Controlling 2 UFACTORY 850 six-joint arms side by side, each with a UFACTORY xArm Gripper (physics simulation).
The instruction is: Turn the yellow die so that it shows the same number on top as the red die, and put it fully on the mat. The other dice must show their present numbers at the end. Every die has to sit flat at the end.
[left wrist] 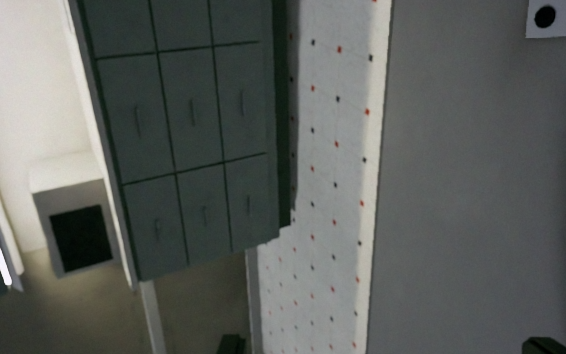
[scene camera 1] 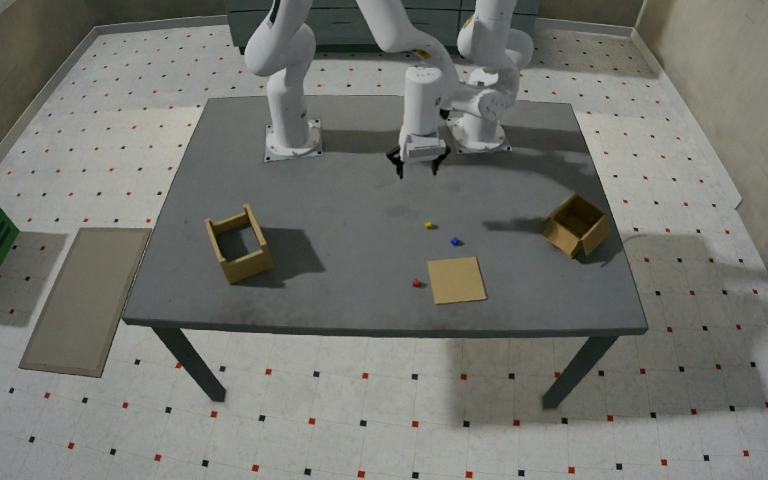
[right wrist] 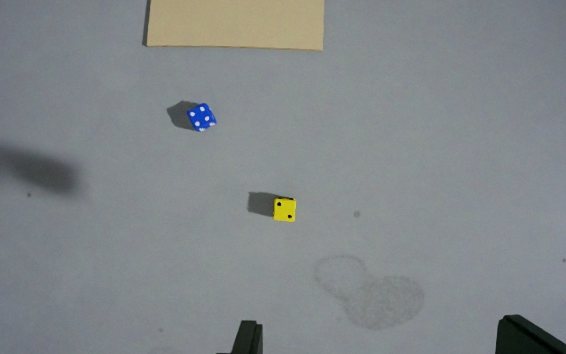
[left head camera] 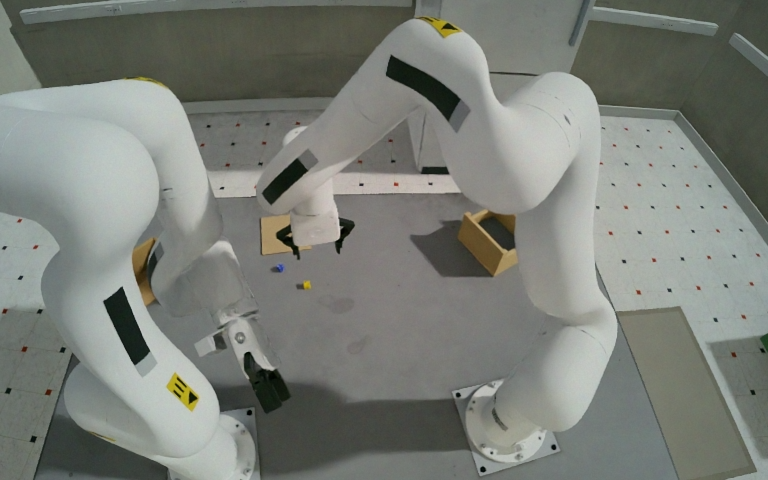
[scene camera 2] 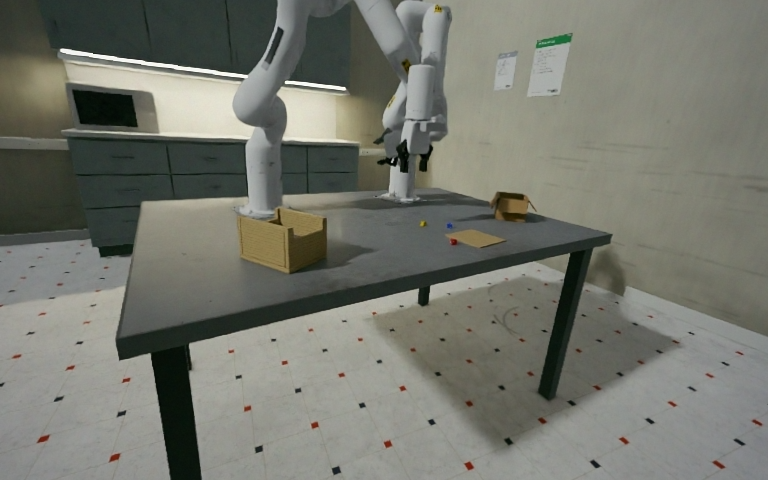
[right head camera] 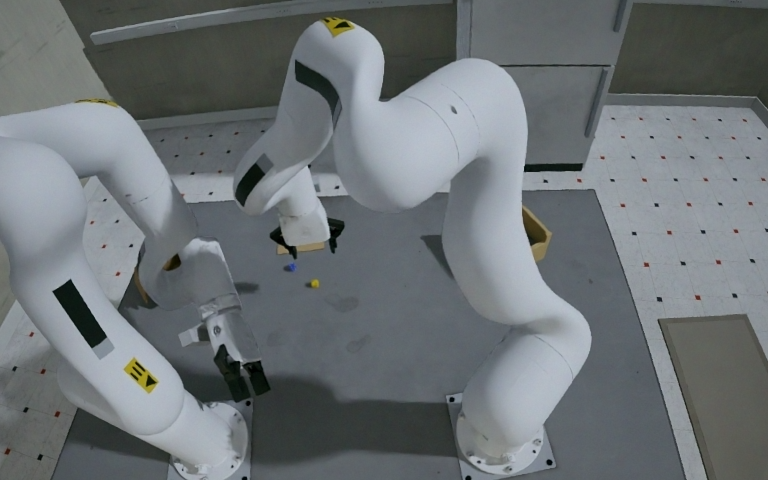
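Note:
The yellow die (left head camera: 306, 285) (right head camera: 314, 283) (scene camera 1: 428, 225) (scene camera 2: 423, 223) (right wrist: 284, 210) lies on the table off the mat, two on top. The blue die (left head camera: 279, 268) (scene camera 1: 454, 241) (right wrist: 201, 117) lies between it and the tan mat (left head camera: 271, 234) (scene camera 1: 456, 280) (right wrist: 235, 25), four on top. The red die (scene camera 1: 416, 283) (scene camera 2: 453, 241) lies beside the mat; its top number is too small to read. My right gripper (left head camera: 318, 254) (scene camera 1: 417, 174) (right wrist: 378, 322) is open and empty, pointing down above the table. My left gripper (right head camera: 250, 394) (left wrist: 387, 342) is open and empty near its own base.
A wooden open box (scene camera 1: 249, 268) (scene camera 2: 263, 243) stands at the left of the scene camera 1 view. A cardboard box (scene camera 1: 560, 237) (scene camera 2: 511, 209) with open flaps stands at the right there. The right arm reaches over the table and hides part of the mat in the left head camera view.

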